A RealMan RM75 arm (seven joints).
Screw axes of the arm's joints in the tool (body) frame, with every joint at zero. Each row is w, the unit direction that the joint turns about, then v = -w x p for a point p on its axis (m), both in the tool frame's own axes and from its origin. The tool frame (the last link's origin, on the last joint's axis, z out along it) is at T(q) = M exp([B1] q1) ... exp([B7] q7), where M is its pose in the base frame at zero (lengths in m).
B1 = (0, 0, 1, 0, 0, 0)
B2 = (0, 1, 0, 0.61, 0, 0)
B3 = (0, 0, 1, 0, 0, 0)
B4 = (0, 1, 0, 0.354, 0, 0)
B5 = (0, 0, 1, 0, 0, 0)
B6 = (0, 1, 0, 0.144, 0, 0)
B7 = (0, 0, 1, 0, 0, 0)
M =
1 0 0 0
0 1 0 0
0 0 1 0.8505
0 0 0 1
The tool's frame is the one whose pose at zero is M.
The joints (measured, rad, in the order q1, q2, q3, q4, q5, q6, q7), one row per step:
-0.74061, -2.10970, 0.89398, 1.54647, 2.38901, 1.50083, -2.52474
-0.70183, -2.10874, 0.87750, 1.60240, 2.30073, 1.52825, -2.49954
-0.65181, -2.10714, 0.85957, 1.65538, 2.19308, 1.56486, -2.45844
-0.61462, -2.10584, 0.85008, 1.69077, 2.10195, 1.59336, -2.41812
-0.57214, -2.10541, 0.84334, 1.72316, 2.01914, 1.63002, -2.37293
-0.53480, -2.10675, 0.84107, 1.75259, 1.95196, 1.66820, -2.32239
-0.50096, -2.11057, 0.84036, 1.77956, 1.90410, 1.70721, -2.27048
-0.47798, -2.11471, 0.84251, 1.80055, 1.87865, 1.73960, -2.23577
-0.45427, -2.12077, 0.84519, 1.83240, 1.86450, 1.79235, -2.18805
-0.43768, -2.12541, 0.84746, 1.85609, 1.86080, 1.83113, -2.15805
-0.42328, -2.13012, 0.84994, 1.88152, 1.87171, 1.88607, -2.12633
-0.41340, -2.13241, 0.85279, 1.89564, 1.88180, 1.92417, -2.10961
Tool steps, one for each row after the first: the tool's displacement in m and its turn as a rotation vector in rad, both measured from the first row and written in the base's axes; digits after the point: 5 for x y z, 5 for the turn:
0.00288, -0.01188, 0.00933, 0.00301, -0.04469, -0.05551
0.00331, -0.02741, 0.01795, -0.00359, -0.08763, -0.12507
0.00523, -0.04020, 0.02315, -0.01332, -0.11728, -0.19427
0.00406, -0.05451, 0.02660, -0.02958, -0.13360, -0.25961
0.00310, -0.06817, 0.02808, -0.04752, -0.13417, -0.32744
0.00102, -0.08078, 0.02798, -0.06518, -0.12172, -0.38845
-0.00055, -0.09010, 0.02670, -0.08291, -0.10630, -0.42919
-0.00276, -0.10218, 0.02416, -0.11214, -0.06707, -0.48222
-0.00493, -0.11069, 0.02214, -0.13477, -0.03655, -0.51367
-0.00881, -0.12020, 0.01897, -0.17221, 0.00852, -0.54076
-0.01228, -0.12645, 0.01663, -0.20218, 0.03692, -0.55130

